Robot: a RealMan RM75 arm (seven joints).
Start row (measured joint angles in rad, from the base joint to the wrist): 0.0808 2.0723 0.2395 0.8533 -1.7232 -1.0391 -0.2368
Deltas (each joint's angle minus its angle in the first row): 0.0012 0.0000 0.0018 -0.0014 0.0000 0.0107 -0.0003; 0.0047 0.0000 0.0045 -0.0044 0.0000 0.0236 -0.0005; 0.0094 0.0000 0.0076 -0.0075 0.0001 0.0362 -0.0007; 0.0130 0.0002 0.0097 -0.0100 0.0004 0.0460 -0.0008; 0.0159 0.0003 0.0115 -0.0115 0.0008 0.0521 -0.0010; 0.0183 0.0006 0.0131 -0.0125 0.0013 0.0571 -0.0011; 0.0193 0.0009 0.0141 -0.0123 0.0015 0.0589 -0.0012; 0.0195 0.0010 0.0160 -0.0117 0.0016 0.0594 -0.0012; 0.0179 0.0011 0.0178 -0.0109 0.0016 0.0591 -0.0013; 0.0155 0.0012 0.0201 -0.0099 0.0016 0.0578 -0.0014; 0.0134 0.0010 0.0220 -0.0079 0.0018 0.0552 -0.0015
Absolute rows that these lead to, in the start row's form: 0.0820 2.0723 0.2413 0.8519 -1.7232 -1.0284 -0.2371; 0.0855 2.0723 0.2440 0.8489 -1.7232 -1.0155 -0.2373; 0.0902 2.0723 0.2471 0.8458 -1.7231 -1.0029 -0.2375; 0.0938 2.0725 0.2492 0.8433 -1.7228 -0.9931 -0.2376; 0.0967 2.0726 0.2510 0.8418 -1.7224 -0.9870 -0.2378; 0.0991 2.0729 0.2526 0.8408 -1.7219 -0.9820 -0.2379; 0.1001 2.0732 0.2536 0.8410 -1.7217 -0.9802 -0.2380; 0.1003 2.0733 0.2555 0.8416 -1.7216 -0.9797 -0.2380; 0.0987 2.0734 0.2573 0.8424 -1.7216 -0.9800 -0.2381; 0.0963 2.0735 0.2596 0.8434 -1.7216 -0.9813 -0.2382; 0.0942 2.0733 0.2615 0.8454 -1.7214 -0.9839 -0.2383
